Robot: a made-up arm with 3 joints.
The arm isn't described. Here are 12 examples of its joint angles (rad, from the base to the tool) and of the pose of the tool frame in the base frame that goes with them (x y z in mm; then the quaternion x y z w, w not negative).
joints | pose
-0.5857 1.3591 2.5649 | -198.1 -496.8 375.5 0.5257 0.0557 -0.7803 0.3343
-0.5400 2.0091 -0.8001 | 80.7 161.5 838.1 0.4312 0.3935 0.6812 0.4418
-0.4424 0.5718 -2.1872 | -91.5 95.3 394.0 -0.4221 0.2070 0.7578 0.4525
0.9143 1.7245 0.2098 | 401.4 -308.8 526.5 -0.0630 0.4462 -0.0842 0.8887
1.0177 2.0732 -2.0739 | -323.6 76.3 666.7 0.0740 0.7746 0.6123 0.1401
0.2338 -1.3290 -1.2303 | 409.4 86.0 790.0 -0.8080 -0.3041 0.0351 0.5034
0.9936 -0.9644 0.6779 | -121.0 88.6 973.1 -0.2731 -0.6091 0.5021 0.5499
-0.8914 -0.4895 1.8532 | 15.6 -601.2 389.3 0.6845 -0.6151 -0.3559 0.1624
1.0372 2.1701 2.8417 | -277.8 -272.7 1094.7 -0.1337 -0.4283 -0.7991 0.4002
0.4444 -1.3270 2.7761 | 265.9 -672.6 878.4 0.7450 -0.5777 0.3281 0.0594
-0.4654 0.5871 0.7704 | 403.8 -498.7 798.0 0.5088 -0.1694 -0.0613 0.8419
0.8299 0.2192 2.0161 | 64.1 -542.9 1079.2 0.3189 -0.5869 -0.0883 0.7389
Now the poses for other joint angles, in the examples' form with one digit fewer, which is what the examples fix.
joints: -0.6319 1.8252 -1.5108
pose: -173 63 935 0.235 0.201 0.900 0.308
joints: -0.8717 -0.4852 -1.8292
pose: 413 105 630 -0.435 -0.003 0.326 0.839
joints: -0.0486 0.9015 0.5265
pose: 479 -322 799 0.301 0.017 0.041 0.953
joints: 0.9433 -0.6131 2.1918
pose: 53 -509 1116 0.444 -0.660 0.272 0.541
